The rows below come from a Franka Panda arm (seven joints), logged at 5 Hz.
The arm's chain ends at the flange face. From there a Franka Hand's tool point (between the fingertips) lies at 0.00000 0.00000 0.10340 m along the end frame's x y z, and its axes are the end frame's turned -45 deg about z.
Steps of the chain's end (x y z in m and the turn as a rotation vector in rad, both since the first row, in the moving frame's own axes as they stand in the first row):
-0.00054, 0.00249, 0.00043, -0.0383, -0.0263, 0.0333
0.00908, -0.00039, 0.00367, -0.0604, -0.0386, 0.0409
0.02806, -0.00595, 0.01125, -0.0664, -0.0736, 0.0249
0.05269, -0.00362, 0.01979, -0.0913, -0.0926, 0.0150
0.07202, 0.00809, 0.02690, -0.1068, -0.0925, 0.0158
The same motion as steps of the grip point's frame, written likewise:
-0.00688, 0.00218, 0.00032, -0.0085, -0.0457, 0.0333
-0.00057, 0.00759, 0.00340, -0.0154, -0.0700, 0.0409
0.01384, 0.01498, 0.01074, 0.0051, -0.0990, 0.0249
0.02641, 0.03450, 0.01892, 0.0009, -0.1300, 0.0150
0.03067, 0.05757, 0.02587, -0.0101, -0.1409, 0.0158

